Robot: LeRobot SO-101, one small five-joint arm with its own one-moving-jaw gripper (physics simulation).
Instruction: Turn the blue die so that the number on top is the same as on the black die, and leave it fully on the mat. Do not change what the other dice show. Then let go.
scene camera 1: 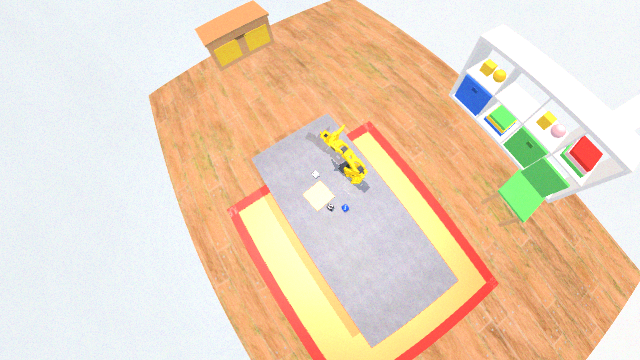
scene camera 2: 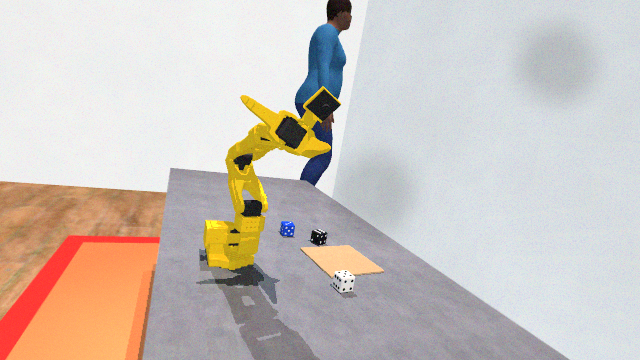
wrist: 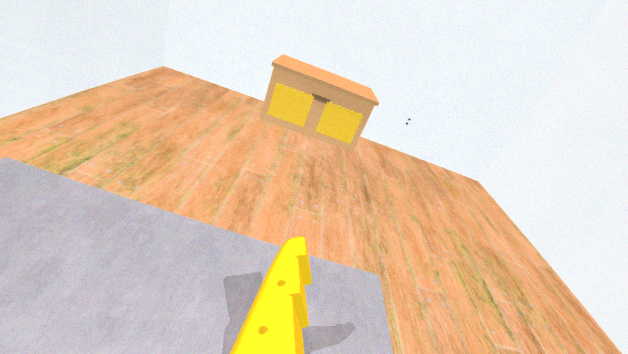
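Pixels of known places: hand at its tool point: (scene camera 1: pixel 321 131) (scene camera 2: pixel 326 146) (wrist: pixel 307 253); arm's base at its link origin: (scene camera 1: pixel 352 177) (scene camera 2: pixel 238 257).
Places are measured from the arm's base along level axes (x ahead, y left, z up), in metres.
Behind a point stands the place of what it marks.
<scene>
The blue die (scene camera 1: pixel 345 208) {y 0.141, x 0.148, z 0.031 m} (scene camera 2: pixel 287 229) {y 0.121, x 0.140, z 0.019 m} rests on the grey table, off the tan mat and apart from the black die. The black die (scene camera 1: pixel 330 207) {y 0.088, x 0.215, z 0.031 m} (scene camera 2: pixel 319 237) {y 0.065, x 0.207, z 0.021 m} sits close to a corner of the tan mat (scene camera 1: pixel 318 195) {y -0.020, x 0.230, z 0.005 m} (scene camera 2: pixel 342 260) {y -0.028, x 0.228, z 0.004 m}. The white die (scene camera 1: pixel 315 174) {y -0.133, x 0.176, z 0.031 m} (scene camera 2: pixel 344 281) {y -0.155, x 0.166, z 0.024 m} is near the mat's opposite side. The top pips of the blue and black dice are too small to read surely. My gripper (scene camera 1: pixel 333 131) {y -0.229, x 0.051, z 0.269 m} (scene camera 2: pixel 286 122) is raised high above the table, away from the dice, wide open and empty. One notched jaw shows in the wrist view, and no dice show there.
The yellow arm's base (scene camera 2: pixel 232 245) {y -0.012, x -0.017, z 0.031 m} stands at one long edge of the grey table (scene camera 1: pixel 380 260) {y 0.496, x 0.152, z 0.000 m} (scene camera 2: pixel 425 320) {y -0.253, x 0.280, z 0.000 m} (wrist: pixel 100 260) {y -0.381, x 0.233, z 0.000 m}. A brown cabinet with yellow doors (scene camera 1: pixel 235 35) (wrist: pixel 320 100) stands on the wooden floor beyond the table. A person (scene camera 2: pixel 325 60) stands behind the table's far end.
</scene>
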